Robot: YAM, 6 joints.
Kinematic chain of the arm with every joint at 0, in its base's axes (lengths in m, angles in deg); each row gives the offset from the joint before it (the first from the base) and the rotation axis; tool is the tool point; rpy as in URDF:
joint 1: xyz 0 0 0.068 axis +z
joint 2: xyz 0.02 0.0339 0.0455 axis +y
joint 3: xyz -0.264 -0.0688 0 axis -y
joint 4: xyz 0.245 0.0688 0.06 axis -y
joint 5: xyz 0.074 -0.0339 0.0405 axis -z
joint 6: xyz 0.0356 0 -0.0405 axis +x
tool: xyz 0 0 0 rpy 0 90 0
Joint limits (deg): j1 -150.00..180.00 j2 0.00..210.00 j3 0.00..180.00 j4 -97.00..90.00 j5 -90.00..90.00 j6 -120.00..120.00
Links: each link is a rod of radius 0.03 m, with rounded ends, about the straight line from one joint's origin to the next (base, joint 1, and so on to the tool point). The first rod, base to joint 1, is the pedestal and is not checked.
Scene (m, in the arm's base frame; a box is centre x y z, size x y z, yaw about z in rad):
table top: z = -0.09
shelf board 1: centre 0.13 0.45 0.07 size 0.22 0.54 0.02 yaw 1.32
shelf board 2: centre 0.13 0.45 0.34 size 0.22 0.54 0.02 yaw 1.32
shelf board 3: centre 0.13 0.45 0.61 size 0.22 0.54 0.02 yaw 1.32
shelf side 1: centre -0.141 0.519 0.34 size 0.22 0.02 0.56 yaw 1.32
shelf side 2: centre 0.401 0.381 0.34 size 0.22 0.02 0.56 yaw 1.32
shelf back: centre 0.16 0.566 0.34 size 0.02 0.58 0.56 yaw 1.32
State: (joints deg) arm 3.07 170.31 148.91 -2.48 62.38 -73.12
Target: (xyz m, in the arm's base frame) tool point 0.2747 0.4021 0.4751
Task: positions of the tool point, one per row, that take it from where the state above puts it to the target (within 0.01 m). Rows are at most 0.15 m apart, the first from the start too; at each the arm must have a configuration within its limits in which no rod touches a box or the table.
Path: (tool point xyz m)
1: 0.5946 0.0739 0.2140
2: 0.5387 0.1334 0.3337
3: 0.4533 0.1693 0.4394
4: 0.3489 0.1748 0.5251
5: 0.3302 0.1922 0.5261
6: 0.3081 0.2057 0.5216
7: 0.2830 0.2149 0.5116
8: 0.2561 0.2196 0.4961
9: 0.2280 0.2198 0.4751
10: 0.2491 0.2689 0.4866
11: 0.2642 0.3169 0.4903
12: 0.2729 0.3619 0.4863
13: 0.2747 0.4021 0.4751

